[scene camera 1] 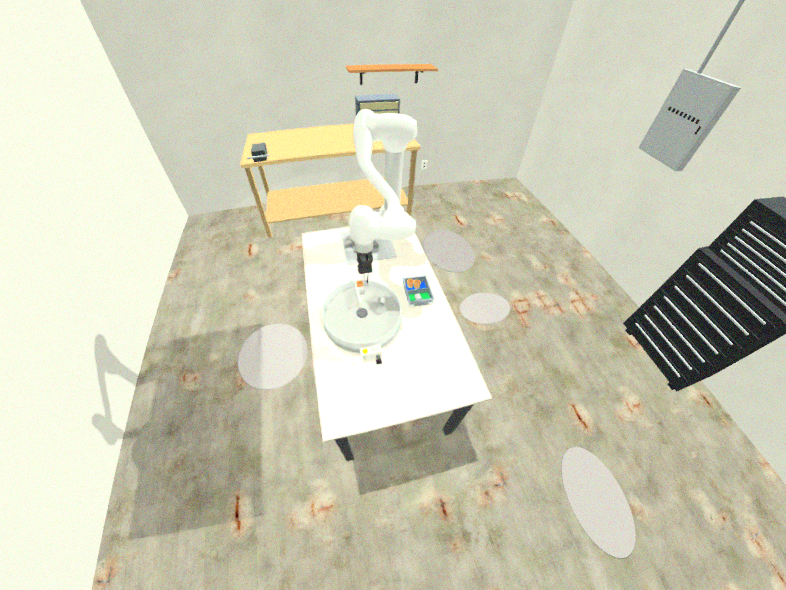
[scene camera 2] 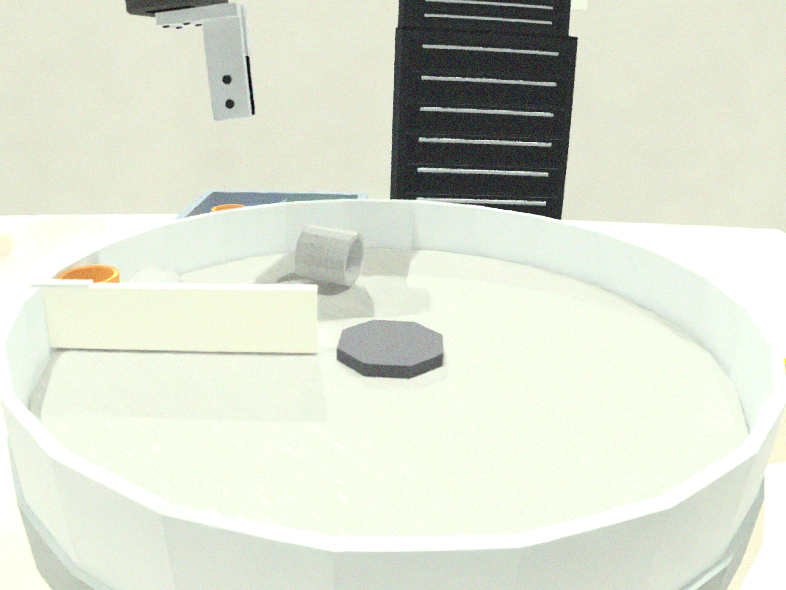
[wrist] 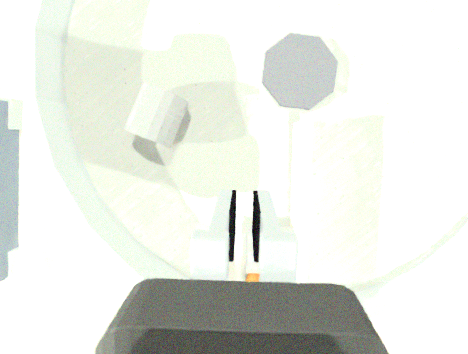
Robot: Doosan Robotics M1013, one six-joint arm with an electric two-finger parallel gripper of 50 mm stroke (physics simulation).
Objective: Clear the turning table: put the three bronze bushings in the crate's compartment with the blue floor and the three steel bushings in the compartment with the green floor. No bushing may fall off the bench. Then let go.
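The gripper (scene camera 2: 235, 117) appears in the wrist view too (wrist: 244, 211). A turning table (scene camera 2: 499, 393) is part of the scene, visible also in scene camera 1 (scene camera 1: 354, 322) and in the wrist view (wrist: 347, 120), and there is a crate (scene camera 2: 211, 198) as well.
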